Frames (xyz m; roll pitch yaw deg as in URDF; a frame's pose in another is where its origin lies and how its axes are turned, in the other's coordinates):
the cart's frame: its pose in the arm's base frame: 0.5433 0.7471 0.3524 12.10 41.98 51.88
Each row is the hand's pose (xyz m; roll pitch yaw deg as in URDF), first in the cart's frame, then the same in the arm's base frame.
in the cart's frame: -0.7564 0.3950 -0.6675 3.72 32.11 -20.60
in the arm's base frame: -0.4530 0.3297 0.4347 -15.70 74.39 9.89
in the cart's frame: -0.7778 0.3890 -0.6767 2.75 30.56 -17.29
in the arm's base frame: -0.4640 0.3093 0.4414 -7.46 73.61 21.27
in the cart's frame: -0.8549 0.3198 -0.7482 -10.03 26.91 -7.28
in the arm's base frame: -0.4928 0.1873 0.4302 1.61 69.75 49.29
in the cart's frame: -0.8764 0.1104 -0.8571 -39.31 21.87 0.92
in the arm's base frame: -0.4216 -0.0167 0.3328 -17.97 62.76 63.56
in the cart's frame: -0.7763 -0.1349 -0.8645 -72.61 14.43 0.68
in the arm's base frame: -0.2124 -0.1361 0.2223 -55.67 55.80 58.36
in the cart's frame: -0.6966 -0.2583 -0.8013 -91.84 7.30 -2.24
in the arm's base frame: -0.0557 -0.1533 0.1957 -80.31 49.58 50.88
